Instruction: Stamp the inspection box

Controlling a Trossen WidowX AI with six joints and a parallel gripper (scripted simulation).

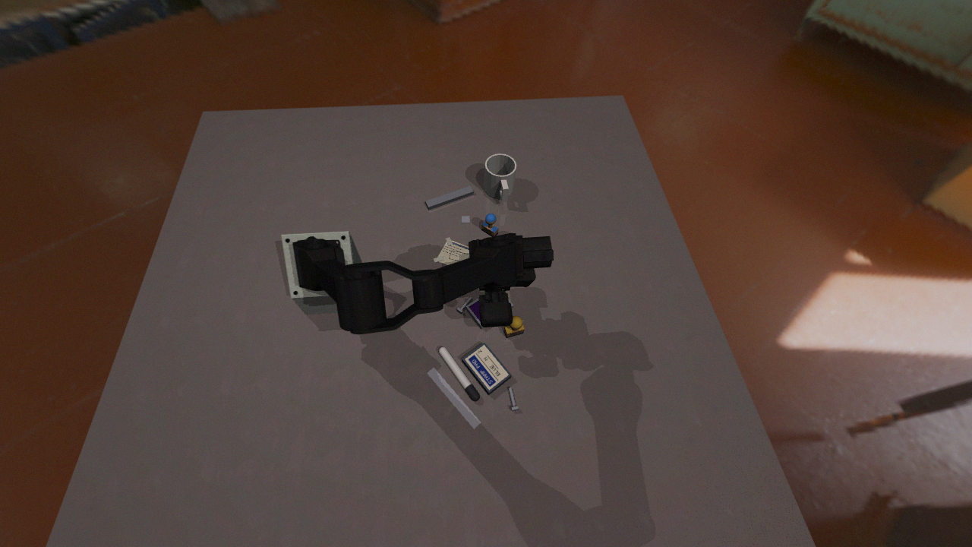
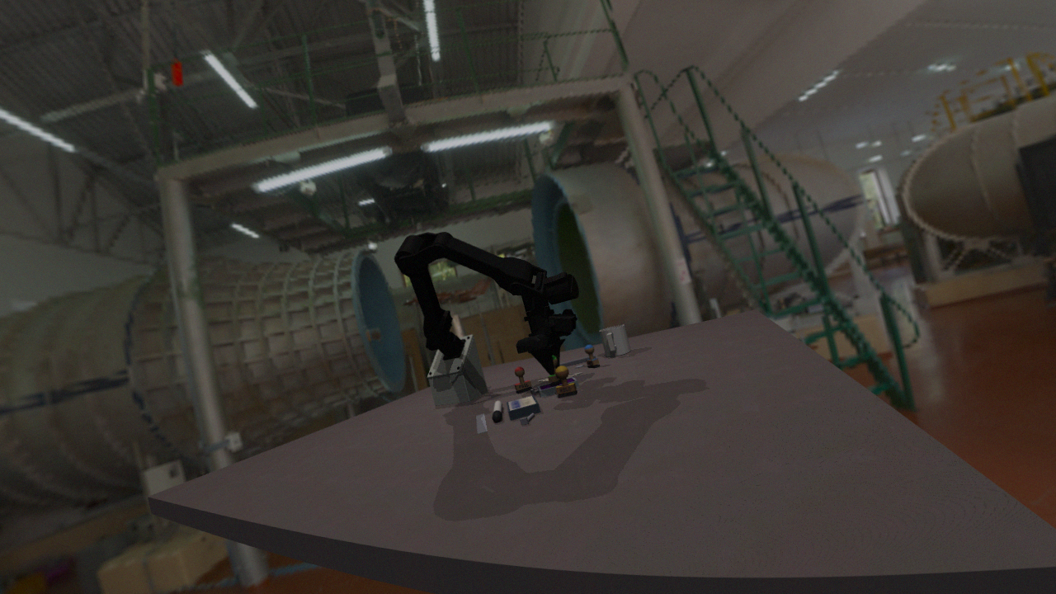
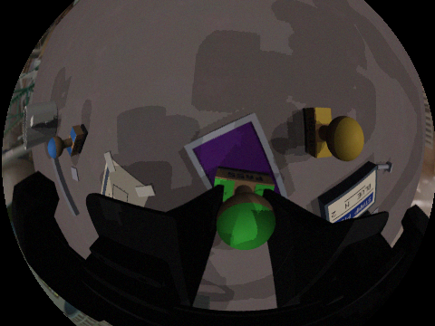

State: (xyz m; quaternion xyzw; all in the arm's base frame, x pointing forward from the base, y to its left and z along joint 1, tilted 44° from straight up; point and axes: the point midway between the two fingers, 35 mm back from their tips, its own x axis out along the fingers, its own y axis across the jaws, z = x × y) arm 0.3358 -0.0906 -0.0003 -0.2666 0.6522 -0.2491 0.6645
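My gripper tip is right at the green-knobbed stamp. Also, from my gripper tip: red stamp 12 cm behind, 4 cm to the left, 2 cm below; yellow stamp 6 cm to the right, 5 cm ahead, 2 cm below; purple ink pad 4 cm below.
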